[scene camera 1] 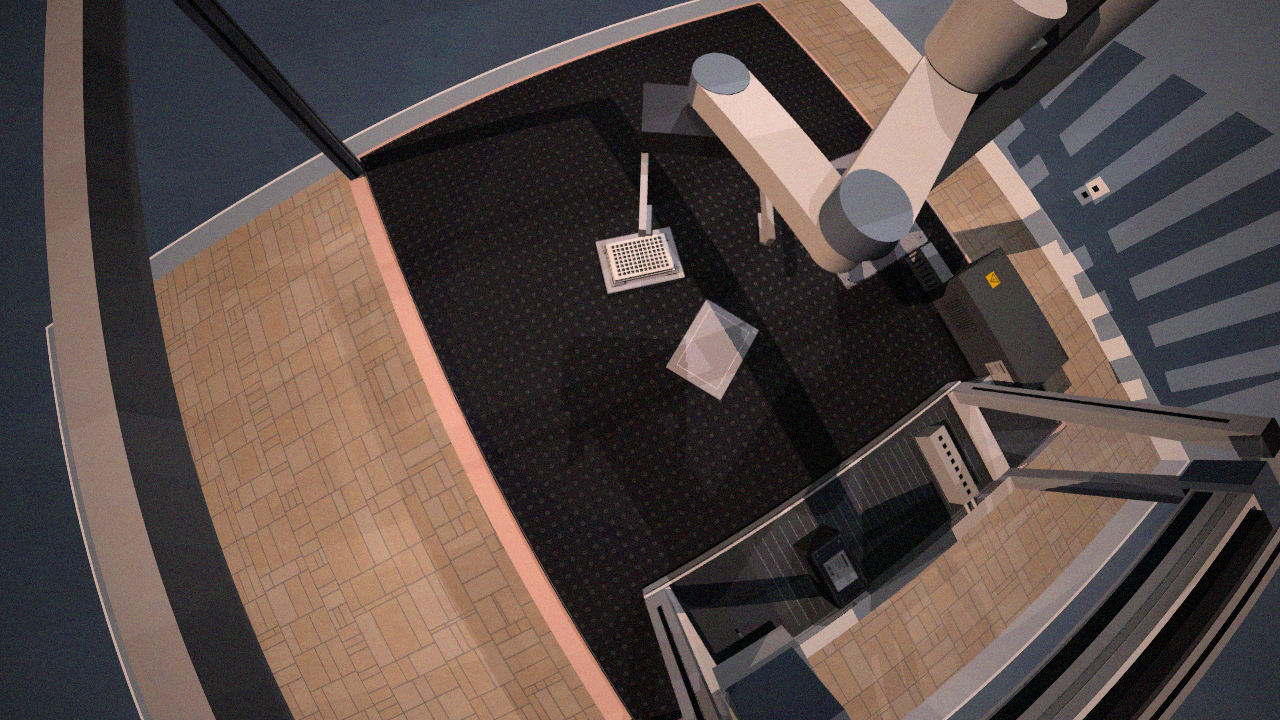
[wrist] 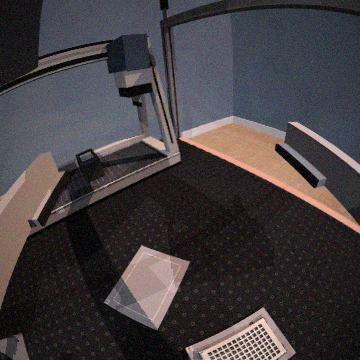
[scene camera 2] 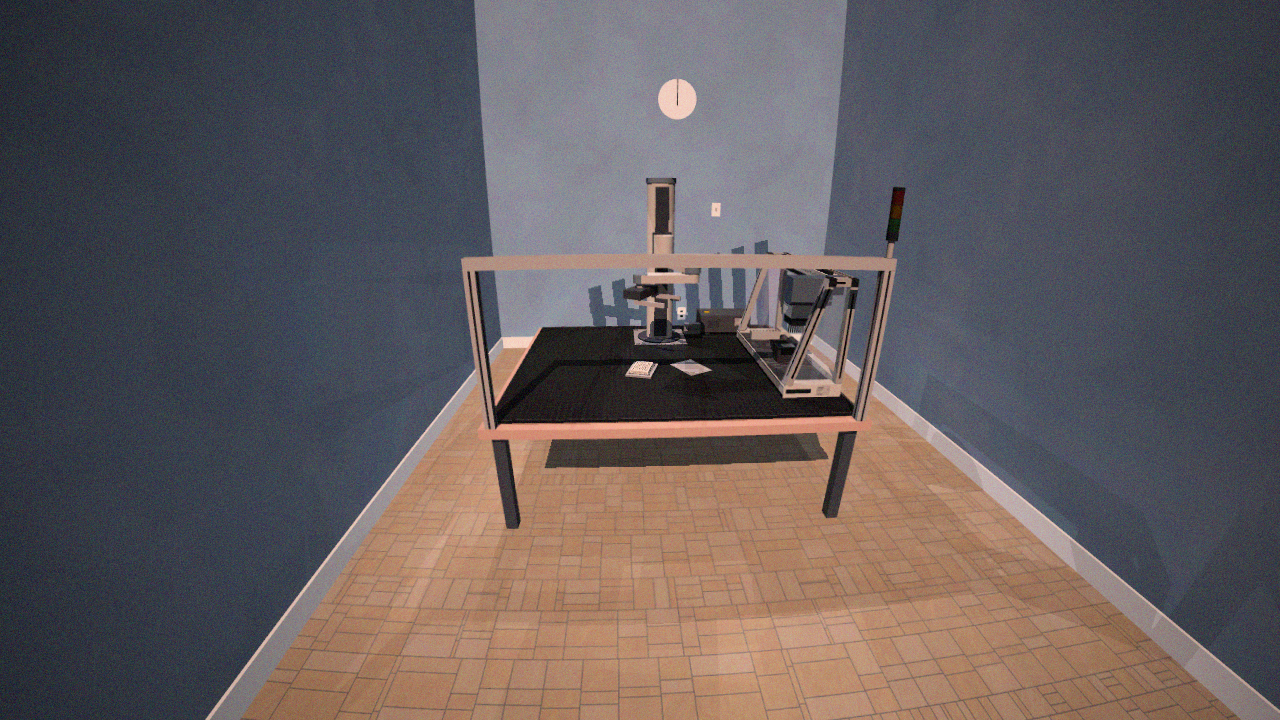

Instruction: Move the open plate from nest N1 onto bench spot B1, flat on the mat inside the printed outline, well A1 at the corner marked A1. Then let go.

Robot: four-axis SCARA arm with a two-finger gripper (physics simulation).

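Note:
The white open plate with its grid of wells lies in the light grey nest, cut off at the bottom of the wrist view. The bench spot, a pale mat with a thin printed outline, lies beside it and bears no plate. The A1 marks are too small to read. My gripper is open and empty, with its fingers wide apart above the table. In scene camera 1 one fingertip shows just behind the plate's back edge; the other is well to the right.
A framed gantry station stands at the table's side and holds a dark box. A dark grey cabinet with a yellow label stands near the arm's base. Frame posts rise at the table's edges.

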